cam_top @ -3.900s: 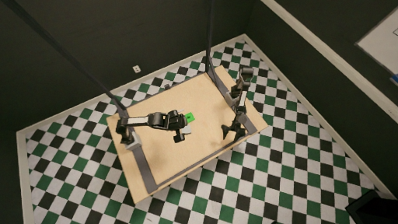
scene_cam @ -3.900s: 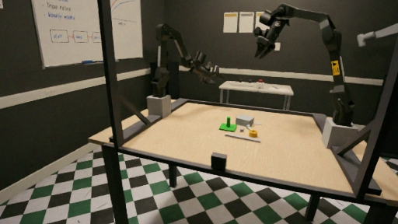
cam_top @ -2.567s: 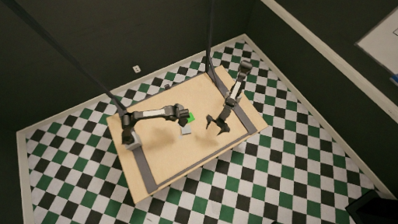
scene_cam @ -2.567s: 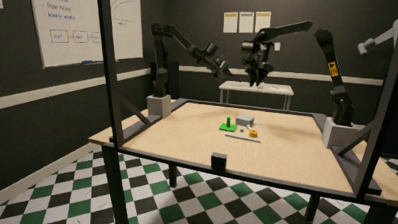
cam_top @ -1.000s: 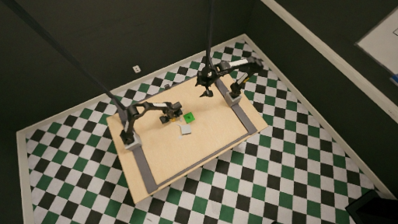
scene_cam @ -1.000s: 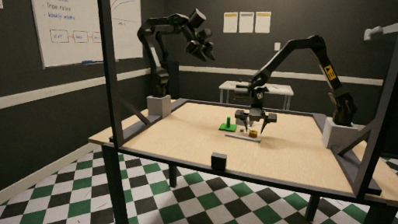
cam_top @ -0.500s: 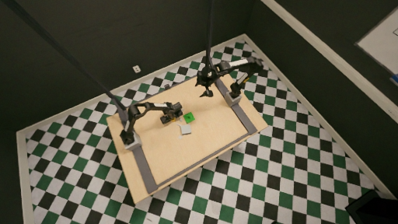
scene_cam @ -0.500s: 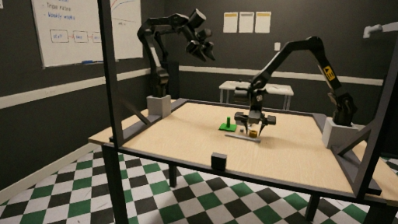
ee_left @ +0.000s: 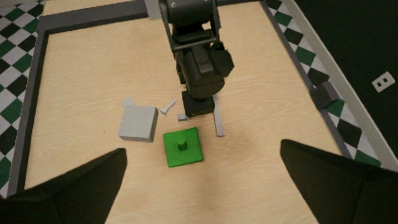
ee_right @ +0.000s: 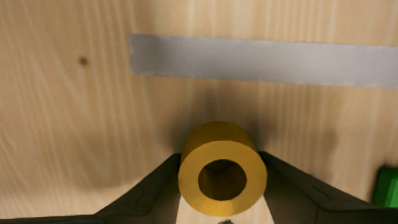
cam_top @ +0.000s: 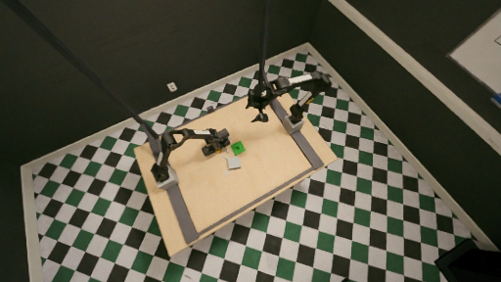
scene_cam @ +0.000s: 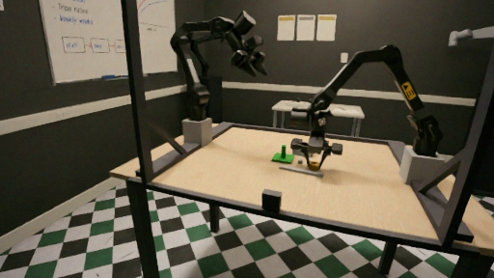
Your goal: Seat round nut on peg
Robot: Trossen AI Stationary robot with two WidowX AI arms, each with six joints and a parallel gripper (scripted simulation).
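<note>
My right gripper is now 50 mm past the long grey strip, 40 mm to the right of it and 30 mm above it. From my right hand the other things lie so: grey block (140 mm ahead, 70 mm to the left, 20 mm below); then dark frame rail (420 mm ahead, 120 mm to the left, 30 mm below).
</note>
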